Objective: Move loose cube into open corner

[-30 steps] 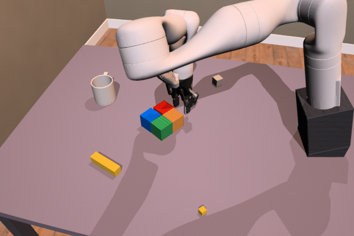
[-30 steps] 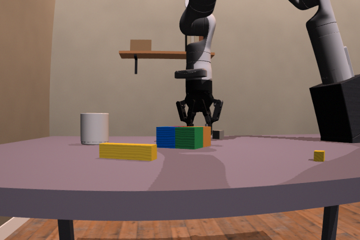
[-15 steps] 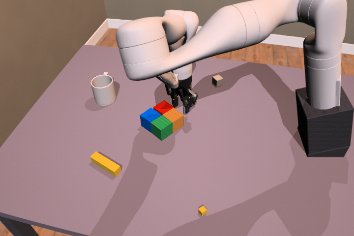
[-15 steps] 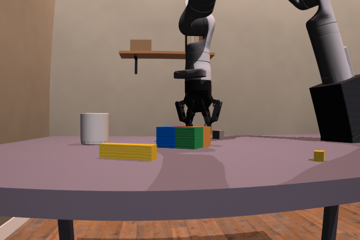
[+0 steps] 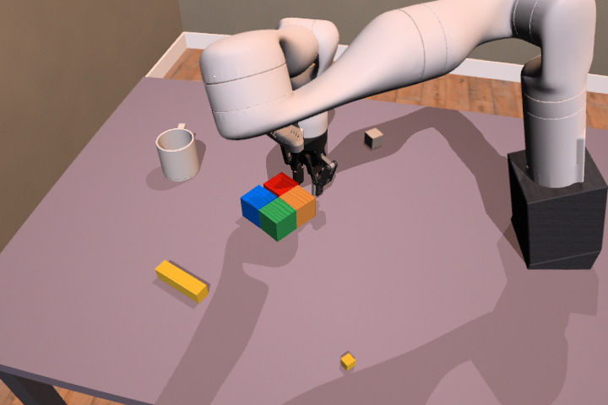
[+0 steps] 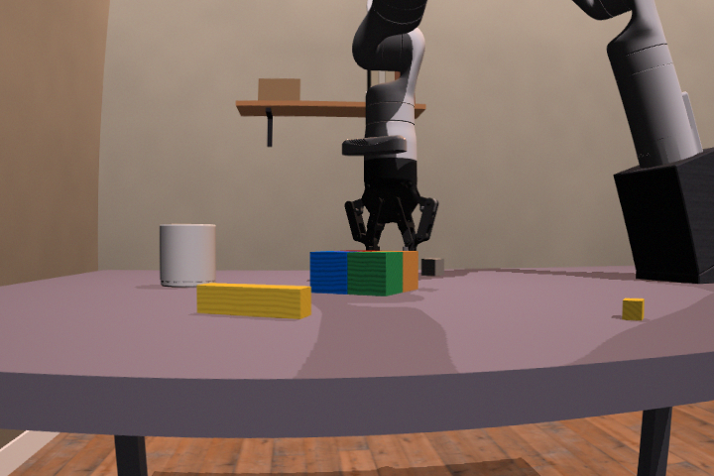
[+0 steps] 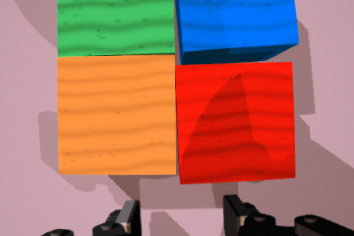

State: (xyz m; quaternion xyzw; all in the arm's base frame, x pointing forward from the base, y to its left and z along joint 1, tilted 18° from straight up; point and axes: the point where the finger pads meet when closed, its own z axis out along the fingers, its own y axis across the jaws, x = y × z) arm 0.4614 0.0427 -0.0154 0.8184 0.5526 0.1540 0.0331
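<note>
Now: the red cube 40 mm ahead of my hand, 40 mm to the left of it and 10 mm below it. From my hand the other things lie so: orange cube: 60 mm to the left, 10 mm below; blue cube: 60 mm ahead, 90 mm to the left, 10 mm below; green cube: 20 mm ahead, 110 mm to the left, 10 mm below.
</note>
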